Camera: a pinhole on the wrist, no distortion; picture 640 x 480 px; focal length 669.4 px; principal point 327.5 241.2 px. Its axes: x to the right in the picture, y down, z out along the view. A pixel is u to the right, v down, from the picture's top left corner.
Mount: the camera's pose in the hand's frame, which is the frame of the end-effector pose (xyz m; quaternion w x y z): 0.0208 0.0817 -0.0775 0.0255 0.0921 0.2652 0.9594
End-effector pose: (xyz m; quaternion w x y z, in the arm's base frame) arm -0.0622 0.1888 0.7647 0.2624 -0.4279 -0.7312 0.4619
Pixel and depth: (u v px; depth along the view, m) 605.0 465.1 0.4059
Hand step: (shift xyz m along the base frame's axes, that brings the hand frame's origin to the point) -0.1770 -0.1828 -0.3244
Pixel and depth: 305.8 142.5 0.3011
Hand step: -0.0579 0.0637 -0.3107
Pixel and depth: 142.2 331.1 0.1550
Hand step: -0.0372 0.0832 -0.1498
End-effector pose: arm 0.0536 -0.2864 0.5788 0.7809 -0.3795 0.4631 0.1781
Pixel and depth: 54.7 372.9 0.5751
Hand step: 0.2754 0.4602 -0.2961
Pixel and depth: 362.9 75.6 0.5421
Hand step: -0.0639 0.5383 -0.1954
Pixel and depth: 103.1 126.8 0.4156
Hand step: 0.0324 0.3639 -0.2876
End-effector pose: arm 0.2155 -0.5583 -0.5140 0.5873 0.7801 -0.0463 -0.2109
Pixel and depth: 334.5 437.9 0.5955
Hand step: -0.0406 -0.5739 0.0684
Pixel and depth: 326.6 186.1 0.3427
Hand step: 0.0519 -0.2892 0.1935
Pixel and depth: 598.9 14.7 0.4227
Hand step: -0.0739 -0.3204 0.3732
